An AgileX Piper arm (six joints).
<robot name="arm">
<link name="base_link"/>
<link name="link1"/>
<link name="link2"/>
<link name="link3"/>
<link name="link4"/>
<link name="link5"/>
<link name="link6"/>
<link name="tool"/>
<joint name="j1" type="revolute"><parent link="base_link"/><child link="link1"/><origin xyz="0.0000 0.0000 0.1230"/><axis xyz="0 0 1"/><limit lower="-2.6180" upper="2.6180"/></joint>
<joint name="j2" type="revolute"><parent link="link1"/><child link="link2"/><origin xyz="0.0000 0.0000 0.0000"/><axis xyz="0 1 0"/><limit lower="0.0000" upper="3.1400"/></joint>
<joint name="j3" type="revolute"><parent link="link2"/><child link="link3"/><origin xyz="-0.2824 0.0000 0.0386"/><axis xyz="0 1 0"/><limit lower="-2.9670" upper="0.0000"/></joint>
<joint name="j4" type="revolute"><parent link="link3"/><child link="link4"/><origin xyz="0.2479 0.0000 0.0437"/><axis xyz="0.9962 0 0.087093"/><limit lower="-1.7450" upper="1.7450"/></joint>
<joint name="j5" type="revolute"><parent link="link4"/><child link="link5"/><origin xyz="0.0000 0.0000 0.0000"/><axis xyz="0 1 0"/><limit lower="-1.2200" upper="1.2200"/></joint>
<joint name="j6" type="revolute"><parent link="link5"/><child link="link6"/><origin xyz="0.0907 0.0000 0.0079"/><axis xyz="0.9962 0 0.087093"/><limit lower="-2.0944" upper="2.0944"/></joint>
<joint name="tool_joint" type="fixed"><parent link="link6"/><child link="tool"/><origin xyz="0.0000 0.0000 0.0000" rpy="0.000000 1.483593 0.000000"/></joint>
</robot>
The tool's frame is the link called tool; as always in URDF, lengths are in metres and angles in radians.
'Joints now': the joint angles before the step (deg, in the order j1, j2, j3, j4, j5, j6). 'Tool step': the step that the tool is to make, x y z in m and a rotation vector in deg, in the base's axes. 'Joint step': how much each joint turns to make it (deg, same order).
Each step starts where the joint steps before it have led.
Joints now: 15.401, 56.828, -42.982, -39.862, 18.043, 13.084
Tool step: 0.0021, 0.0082, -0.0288, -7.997, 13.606, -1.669
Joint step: 5.006, 4.176, -0.017, 1.315, 13.259, -3.748
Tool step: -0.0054, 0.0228, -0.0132, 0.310, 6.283, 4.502
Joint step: 5.829, 1.897, 0.115, 5.524, 3.306, -2.995
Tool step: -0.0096, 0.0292, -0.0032, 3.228, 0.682, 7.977
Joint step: 6.741, 0.441, 0.388, 3.907, -2.614, -1.445
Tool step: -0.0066, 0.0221, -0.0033, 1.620, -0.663, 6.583
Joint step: 4.939, 0.971, 0.449, 0.810, -3.428, -0.443
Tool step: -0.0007, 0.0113, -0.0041, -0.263, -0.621, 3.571
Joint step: 2.058, 1.373, 0.191, -0.650, -2.252, -0.433
